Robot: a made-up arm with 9 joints. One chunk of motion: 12 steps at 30 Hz.
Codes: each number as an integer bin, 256 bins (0 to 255) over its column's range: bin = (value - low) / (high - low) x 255, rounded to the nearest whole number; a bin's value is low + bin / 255 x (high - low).
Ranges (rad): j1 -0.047..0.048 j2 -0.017..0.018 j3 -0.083..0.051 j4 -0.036..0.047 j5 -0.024..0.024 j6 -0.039..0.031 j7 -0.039..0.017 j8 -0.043..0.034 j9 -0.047..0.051
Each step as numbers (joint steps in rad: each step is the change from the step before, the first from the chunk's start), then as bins.
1 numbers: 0.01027 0.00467 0.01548 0.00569 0.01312 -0.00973 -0.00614 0.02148 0.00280
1 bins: 154 158 187 128 197 107 150 214 130
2 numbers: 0.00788 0.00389 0.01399 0.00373 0.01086 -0.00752 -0.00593 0.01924 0.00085
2 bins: 147 152 185 122 185 115 151 206 125
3 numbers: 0.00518 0.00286 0.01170 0.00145 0.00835 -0.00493 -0.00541 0.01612 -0.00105
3 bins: 140 145 180 115 172 124 153 196 120
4 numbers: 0.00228 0.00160 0.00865 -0.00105 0.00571 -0.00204 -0.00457 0.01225 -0.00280
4 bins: 132 136 174 107 158 135 157 183 115
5 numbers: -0.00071 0.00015 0.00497 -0.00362 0.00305 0.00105 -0.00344 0.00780 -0.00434
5 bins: 124 125 167 99 144 146 162 168 111
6 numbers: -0.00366 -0.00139 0.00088 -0.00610 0.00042 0.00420 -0.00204 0.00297 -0.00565
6 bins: 116 114 160 92 130 157 168 152 108
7 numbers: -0.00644 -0.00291 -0.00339 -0.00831 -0.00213 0.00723 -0.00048 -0.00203 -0.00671
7 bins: 109 103 151 85 116 168 175 136 105
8 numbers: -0.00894 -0.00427 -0.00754 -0.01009 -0.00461 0.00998 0.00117 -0.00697 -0.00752
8 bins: 102 93 144 80 103 178 183 119 103
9 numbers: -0.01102 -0.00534 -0.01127 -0.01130 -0.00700 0.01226 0.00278 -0.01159 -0.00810
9 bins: 97 85 137 76 90 187 190 104 101
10 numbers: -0.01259 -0.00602 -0.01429 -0.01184 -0.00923 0.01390 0.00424 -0.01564 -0.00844
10 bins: 92 80 131 74 78 193 197 91 100
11 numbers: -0.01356 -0.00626 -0.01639 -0.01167 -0.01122 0.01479 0.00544 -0.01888 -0.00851
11 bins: 90 78 127 75 68 196 202 80 100
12 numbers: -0.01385 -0.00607 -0.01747 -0.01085 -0.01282 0.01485 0.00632 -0.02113 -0.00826
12 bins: 89 80 125 77 59 196 206 72 101
